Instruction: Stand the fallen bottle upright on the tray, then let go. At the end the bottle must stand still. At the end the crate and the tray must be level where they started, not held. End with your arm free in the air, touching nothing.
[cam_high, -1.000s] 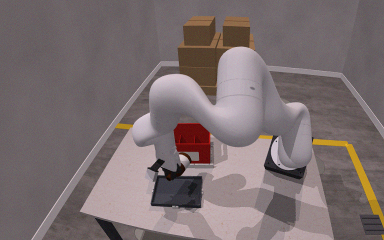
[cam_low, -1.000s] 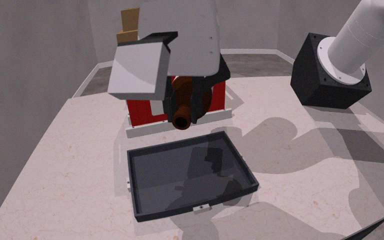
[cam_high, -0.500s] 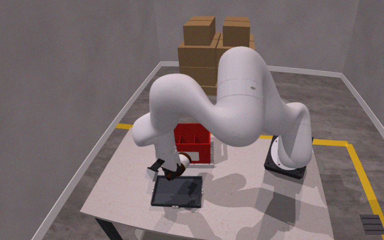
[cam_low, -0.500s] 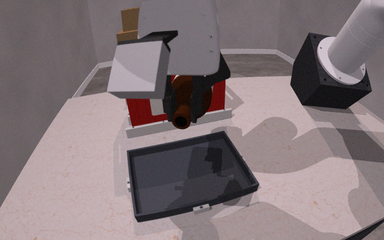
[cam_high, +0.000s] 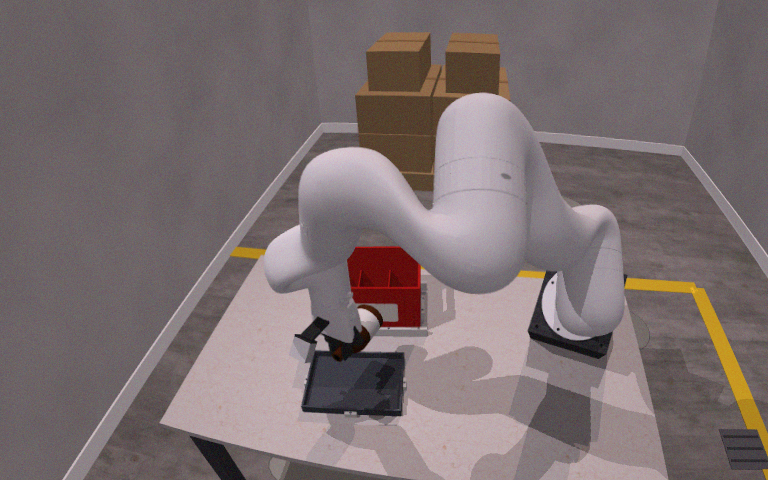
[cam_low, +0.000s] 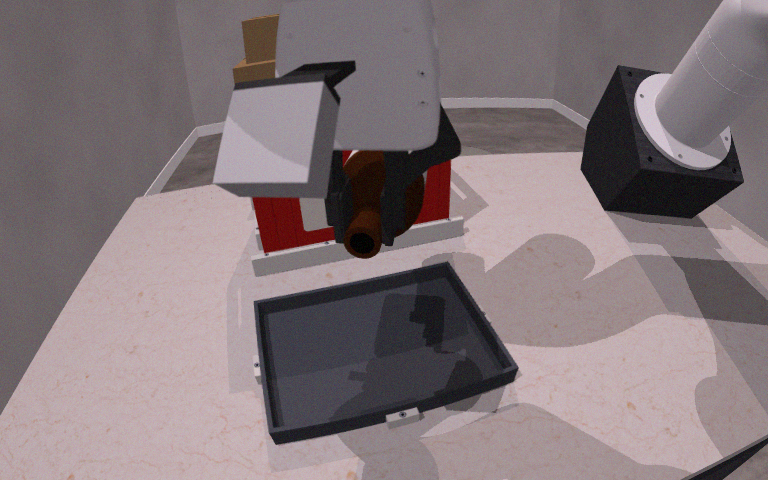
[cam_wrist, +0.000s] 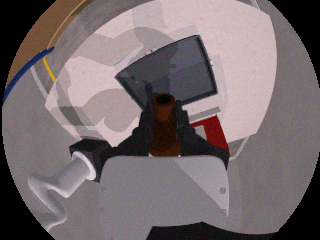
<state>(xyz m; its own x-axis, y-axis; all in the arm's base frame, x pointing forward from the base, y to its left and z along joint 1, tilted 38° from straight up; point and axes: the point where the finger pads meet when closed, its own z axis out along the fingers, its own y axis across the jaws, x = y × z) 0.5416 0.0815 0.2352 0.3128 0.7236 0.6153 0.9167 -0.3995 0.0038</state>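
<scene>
Now: hand 50 mm to the left of the brown bottle, 20 mm past it and 20 mm above it. Round my hand: tray (190 mm below, 50 mm to the right); then red crate (330 mm to the right, 120 mm below).
</scene>
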